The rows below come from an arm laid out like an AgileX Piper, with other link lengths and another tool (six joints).
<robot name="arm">
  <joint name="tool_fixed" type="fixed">
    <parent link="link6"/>
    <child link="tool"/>
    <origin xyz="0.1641 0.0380 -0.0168" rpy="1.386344 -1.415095 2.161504"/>
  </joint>
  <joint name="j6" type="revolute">
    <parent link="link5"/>
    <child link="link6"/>
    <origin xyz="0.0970 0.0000 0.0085"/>
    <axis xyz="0.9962 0 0.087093"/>
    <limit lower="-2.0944" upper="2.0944"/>
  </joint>
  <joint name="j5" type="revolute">
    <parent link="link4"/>
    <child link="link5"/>
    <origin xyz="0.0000 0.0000 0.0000"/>
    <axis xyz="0 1 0"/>
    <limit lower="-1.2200" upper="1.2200"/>
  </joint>
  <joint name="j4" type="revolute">
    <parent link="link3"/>
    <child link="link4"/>
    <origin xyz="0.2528 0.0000 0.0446"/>
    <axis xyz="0.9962 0 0.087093"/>
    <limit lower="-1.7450" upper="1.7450"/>
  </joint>
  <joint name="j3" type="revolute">
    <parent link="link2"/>
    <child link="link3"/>
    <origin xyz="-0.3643 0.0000 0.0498"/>
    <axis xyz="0 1 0"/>
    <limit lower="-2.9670" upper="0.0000"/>
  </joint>
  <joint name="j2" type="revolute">
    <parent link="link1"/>
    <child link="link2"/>
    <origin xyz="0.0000 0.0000 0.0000"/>
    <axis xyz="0 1 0"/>
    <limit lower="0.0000" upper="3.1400"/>
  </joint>
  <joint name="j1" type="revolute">
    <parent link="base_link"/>
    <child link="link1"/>
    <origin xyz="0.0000 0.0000 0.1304"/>
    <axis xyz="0 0 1"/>
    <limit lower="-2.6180" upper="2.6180"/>
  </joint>
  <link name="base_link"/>
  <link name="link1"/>
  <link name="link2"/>
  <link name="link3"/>
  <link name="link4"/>
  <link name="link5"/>
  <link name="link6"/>
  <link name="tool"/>
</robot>
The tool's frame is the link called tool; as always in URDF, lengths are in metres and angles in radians.
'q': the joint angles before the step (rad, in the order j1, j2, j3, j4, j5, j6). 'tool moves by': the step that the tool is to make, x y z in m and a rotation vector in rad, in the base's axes. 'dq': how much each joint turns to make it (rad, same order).
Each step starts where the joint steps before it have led.
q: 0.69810, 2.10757, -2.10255, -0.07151, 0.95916, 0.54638
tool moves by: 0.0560, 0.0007, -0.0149, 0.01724, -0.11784, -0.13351
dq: 0.00001, 0.06798, -0.00818, -0.19602, -0.13730, 0.19991
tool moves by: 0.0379, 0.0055, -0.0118, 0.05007, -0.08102, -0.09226
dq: -0.00002, 0.05844, 0.00040, -0.15821, -0.11303, 0.20055
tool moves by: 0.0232, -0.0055, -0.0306, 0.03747, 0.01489, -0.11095
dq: -0.00681, 0.06092, -0.00077, -0.10167, -0.01810, 0.19177
